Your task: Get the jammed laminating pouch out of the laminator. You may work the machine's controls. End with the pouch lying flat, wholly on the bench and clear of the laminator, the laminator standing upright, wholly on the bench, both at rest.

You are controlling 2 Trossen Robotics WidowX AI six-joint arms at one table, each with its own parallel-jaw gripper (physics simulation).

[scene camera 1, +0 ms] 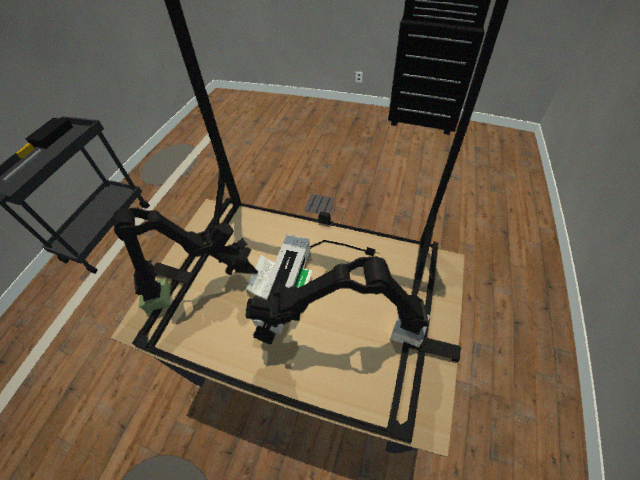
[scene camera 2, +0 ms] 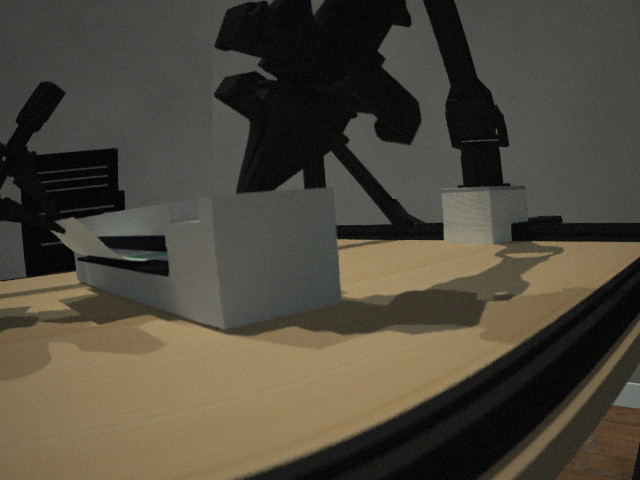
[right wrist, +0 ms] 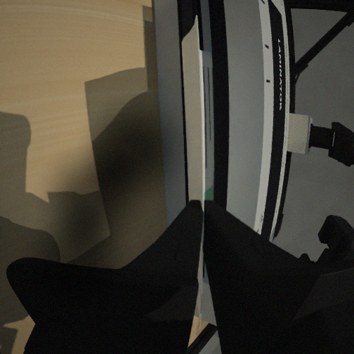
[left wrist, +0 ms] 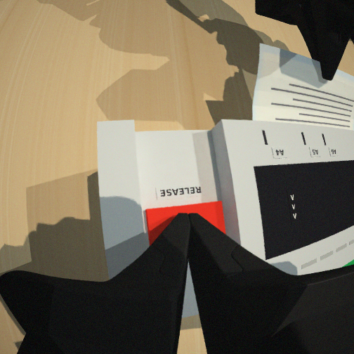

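Where they show: left gripper, fingertip midpoint: (scene camera 2: 242,204); right gripper, fingertip midpoint: (scene camera 1: 257,272) (scene camera 2: 65,229); left arm's base, link origin: (scene camera 1: 412,322) (scene camera 2: 484,187); right arm's base, link origin: (scene camera 1: 152,291).
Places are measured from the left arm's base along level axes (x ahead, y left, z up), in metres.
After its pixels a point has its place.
The white laminator (scene camera 1: 298,241) {x 0.501, y -0.145, z 0.002 m} (scene camera 2: 273,253) {x 0.452, y 0.205, z -0.036 m} (left wrist: 170,160) (right wrist: 245,100) stands upright on the bench. The pouch (scene camera 1: 263,279) {x 0.553, y 0.047, z -0.032 m} (scene camera 2: 87,238) {x 0.561, y 0.085, z -0.018 m} (left wrist: 305,97) (right wrist: 194,110) is in its slot; its printed end sticks out and bends upward, and a green part shows on the opposite side. My right gripper (scene camera 1: 254,270) {x 0.579, y 0.042, z -0.010 m} (scene camera 2: 61,228) {x 0.579, y 0.042, z -0.010 m} (left wrist: 324,79) (right wrist: 200,209) is shut on the raised edge of the pouch. My left gripper (scene camera 2: 242,191) {x 0.454, y 0.168, z -0.005 m} (left wrist: 186,222) is shut with no object between its fingers, its tips at the red RELEASE control (left wrist: 165,215). The laminator's body hides the tips in scene camera 2.
A cable (scene camera 1: 341,242) {x 0.364, y -0.256, z -0.072 m} runs from the laminator's far end to a small black plug (scene camera 1: 370,251) {x 0.238, y -0.262, z -0.065 m}. Black rails (scene camera 1: 279,398) {x 0.296, y 0.386, z -0.060 m} (scene camera 2: 413,413) {x 0.522, y 0.408, z -0.059 m} border the bench. The left arm reaches over the laminator's near end in scene camera 1. A cart (scene camera 1: 56,164) stands at the left.
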